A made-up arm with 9 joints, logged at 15 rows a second.
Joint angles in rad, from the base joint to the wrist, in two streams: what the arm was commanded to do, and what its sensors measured. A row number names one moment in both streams.
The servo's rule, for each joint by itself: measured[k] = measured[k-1] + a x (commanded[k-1-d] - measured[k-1]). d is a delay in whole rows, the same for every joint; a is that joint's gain. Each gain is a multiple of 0.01, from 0.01 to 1. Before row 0 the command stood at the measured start. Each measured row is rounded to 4 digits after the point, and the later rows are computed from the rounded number. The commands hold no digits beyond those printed.
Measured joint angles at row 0:
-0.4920, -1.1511, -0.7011, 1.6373, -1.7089, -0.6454, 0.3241, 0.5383, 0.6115
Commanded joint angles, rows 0 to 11:
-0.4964, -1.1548, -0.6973, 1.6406, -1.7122, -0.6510, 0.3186, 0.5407, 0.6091
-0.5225, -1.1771, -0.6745, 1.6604, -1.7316, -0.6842, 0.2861, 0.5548, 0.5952
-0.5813, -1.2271, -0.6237, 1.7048, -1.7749, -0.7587, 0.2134, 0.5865, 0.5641
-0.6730, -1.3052, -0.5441, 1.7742, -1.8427, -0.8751, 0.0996, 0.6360, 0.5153
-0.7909, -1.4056, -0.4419, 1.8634, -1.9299, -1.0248, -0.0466, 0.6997, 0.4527
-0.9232, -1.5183, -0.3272, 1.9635, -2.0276, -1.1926, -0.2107, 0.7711, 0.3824
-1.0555, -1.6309, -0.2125, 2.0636, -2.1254, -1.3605, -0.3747, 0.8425, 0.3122
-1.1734, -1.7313, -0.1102, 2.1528, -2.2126, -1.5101, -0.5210, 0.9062, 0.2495
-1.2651, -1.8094, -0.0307, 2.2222, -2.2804, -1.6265, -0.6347, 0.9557, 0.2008
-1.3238, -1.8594, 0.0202, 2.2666, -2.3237, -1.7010, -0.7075, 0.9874, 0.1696
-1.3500, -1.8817, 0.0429, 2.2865, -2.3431, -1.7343, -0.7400, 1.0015, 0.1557
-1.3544, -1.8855, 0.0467, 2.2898, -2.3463, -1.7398, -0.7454, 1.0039, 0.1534
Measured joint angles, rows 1 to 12:
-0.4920, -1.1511, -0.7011, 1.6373, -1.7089, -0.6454, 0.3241, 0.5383, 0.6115
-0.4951, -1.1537, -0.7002, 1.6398, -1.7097, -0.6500, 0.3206, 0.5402, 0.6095
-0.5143, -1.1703, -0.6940, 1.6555, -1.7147, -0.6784, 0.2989, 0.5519, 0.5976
-0.5612, -1.2106, -0.6771, 1.6930, -1.7285, -0.7450, 0.2450, 0.5796, 0.5698
-0.6395, -1.2778, -0.6452, 1.7547, -1.7548, -0.8530, 0.1534, 0.6247, 0.5246
-0.7455, -1.3685, -0.5964, 1.8373, -1.7951, -0.9956, 0.0274, 0.6847, 0.4649
-0.8699, -1.4749, -0.5318, 1.9332, -1.8486, -1.1591, -0.1226, 0.7538, 0.3964
-0.9998, -1.5857, -0.4552, 2.0323, -1.9123, -1.3263, -0.2814, 0.8248, 0.3265
-1.1213, -1.6891, -0.3724, 2.1239, -1.9814, -1.4789, -0.4323, 0.8899, 0.2626
-1.2220, -1.7745, -0.2904, 2.1986, -2.0502, -1.6014, -0.5598, 0.9425, 0.2113
-1.2933, -1.8348, -0.2159, 2.2503, -2.1131, -1.6841, -0.6529, 0.9784, 0.1767
-1.3330, -1.8681, -0.1538, 2.2778, -2.1660, -1.7258, -0.7078, 0.9969, 0.1593
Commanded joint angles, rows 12 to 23:
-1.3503, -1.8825, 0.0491, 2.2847, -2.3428, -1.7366, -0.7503, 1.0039, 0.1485
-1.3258, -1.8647, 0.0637, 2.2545, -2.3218, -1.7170, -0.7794, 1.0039, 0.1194
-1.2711, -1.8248, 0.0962, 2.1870, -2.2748, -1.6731, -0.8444, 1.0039, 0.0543
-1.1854, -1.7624, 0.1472, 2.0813, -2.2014, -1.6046, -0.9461, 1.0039, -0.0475
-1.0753, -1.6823, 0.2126, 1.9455, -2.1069, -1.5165, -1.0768, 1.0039, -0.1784
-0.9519, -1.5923, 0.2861, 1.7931, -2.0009, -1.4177, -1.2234, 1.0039, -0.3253
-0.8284, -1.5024, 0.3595, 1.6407, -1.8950, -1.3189, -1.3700, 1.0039, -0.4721
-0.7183, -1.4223, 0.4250, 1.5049, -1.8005, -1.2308, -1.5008, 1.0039, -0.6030
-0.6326, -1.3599, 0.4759, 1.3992, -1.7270, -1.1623, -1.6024, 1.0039, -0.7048
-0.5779, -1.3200, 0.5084, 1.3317, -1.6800, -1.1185, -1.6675, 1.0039, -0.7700
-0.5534, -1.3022, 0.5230, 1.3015, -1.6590, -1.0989, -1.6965, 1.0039, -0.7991
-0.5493, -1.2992, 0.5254, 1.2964, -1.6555, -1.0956, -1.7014, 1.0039, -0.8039
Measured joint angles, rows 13 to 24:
-1.3480, -1.8805, -0.1057, 2.2869, -2.2075, -1.7374, -0.7315, 1.0025, 0.1544
-1.3496, -1.8819, -0.0685, 2.2852, -2.2386, -1.7367, -0.7433, 1.0036, 0.1495
-1.3329, -1.8697, -0.0368, 2.2619, -2.2577, -1.7203, -0.7660, 1.0038, 0.1245
-1.2896, -1.8378, -0.0049, 2.2050, -2.2616, -1.6811, -0.8154, 1.0039, 0.0662
-1.2167, -1.7843, 0.0316, 2.1110, -2.2478, -1.6176, -0.8977, 1.0039, -0.0282
-1.1177, -1.7119, 0.0750, 1.9852, -2.2154, -1.5337, -1.0105, 1.0039, -0.1529
-1.0016, -1.6270, 0.1257, 1.8392, -2.1661, -1.4374, -1.1446, 1.0039, -0.2960
-0.8804, -1.5385, 0.1818, 1.6883, -2.1037, -1.3390, -1.2866, 1.0039, -0.4422
-0.7669, -1.4560, 0.2402, 1.5489, -2.0340, -1.2492, -1.4215, 1.0039, -0.5757
-0.6729, -1.3878, 0.2968, 1.4351, -1.9634, -1.1771, -1.5355, 1.0039, -0.6829
-0.6064, -1.3397, 0.3476, 1.3565, -1.8982, -1.1285, -1.6187, 1.0039, -0.7552
-0.5693, -1.3131, 0.3897, 1.3147, -1.8432, -1.1039, -1.6677, 1.0039, -0.7916

